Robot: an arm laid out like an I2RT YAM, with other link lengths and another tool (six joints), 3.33 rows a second.
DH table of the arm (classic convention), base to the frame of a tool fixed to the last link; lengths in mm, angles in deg. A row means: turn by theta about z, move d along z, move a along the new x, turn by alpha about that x. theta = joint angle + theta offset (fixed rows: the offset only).
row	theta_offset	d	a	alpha
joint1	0	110.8	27.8	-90
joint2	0	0	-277.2	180
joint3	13.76	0	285	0
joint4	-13.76	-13	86.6	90
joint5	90	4.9	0	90
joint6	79.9	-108.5	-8	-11.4
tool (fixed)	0	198.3	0	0
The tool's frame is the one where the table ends.
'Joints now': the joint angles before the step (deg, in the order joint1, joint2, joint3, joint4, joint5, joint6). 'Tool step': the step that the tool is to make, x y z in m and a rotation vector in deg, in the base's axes. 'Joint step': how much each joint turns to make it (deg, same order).
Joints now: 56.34 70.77 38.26 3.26 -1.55 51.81
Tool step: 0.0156 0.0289 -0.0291 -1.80 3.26 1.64
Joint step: 0.00 10.84 3.62 3.94 -2.29 0.63
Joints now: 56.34 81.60 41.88 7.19 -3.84 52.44
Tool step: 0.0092 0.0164 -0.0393 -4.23 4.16 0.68
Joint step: -0.01 8.70 2.45 0.47 -1.21 0.51
